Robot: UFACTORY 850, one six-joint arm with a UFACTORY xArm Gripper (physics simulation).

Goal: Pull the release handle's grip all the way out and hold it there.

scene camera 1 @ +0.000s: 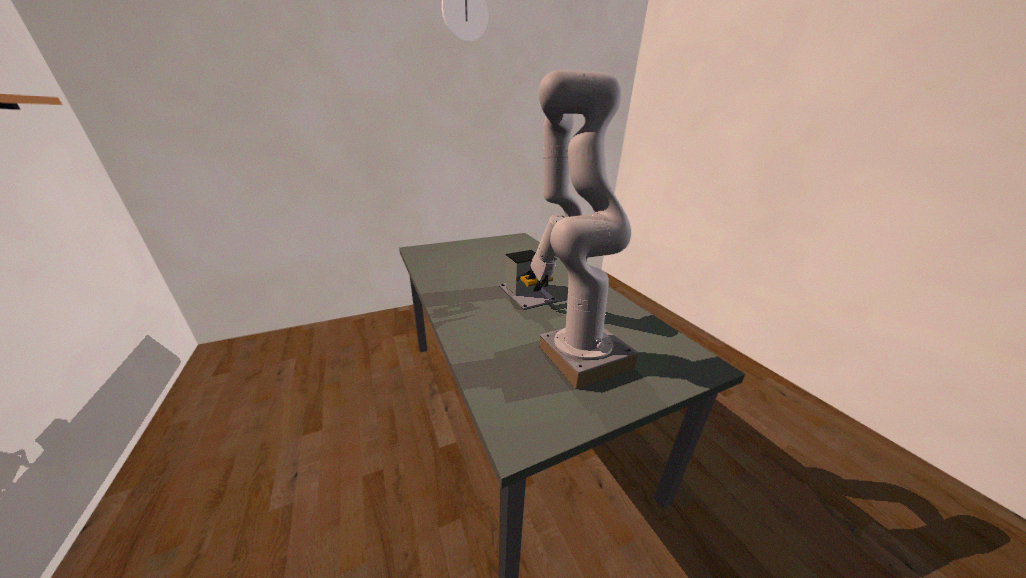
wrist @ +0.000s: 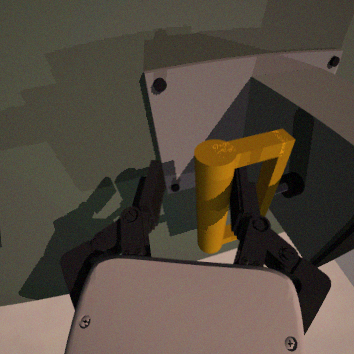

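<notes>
The release handle is a yellow loop with a thick round grip bar. In the wrist view a short stretch of metal rod shows between its rear bar and a black round collar on the housing. My gripper is partly open, with nothing clamped. In the wrist view the grip bar lies between the fingers, close beside the right finger, which reaches into the loop. A wide gap separates the bar from the left finger. Contact with the right finger cannot be told.
The dark housing stands right of the handle in the wrist view, on a light base plate with dark bolts. The plate sits on the green table. The arm's base block is nearer the camera in the scene view.
</notes>
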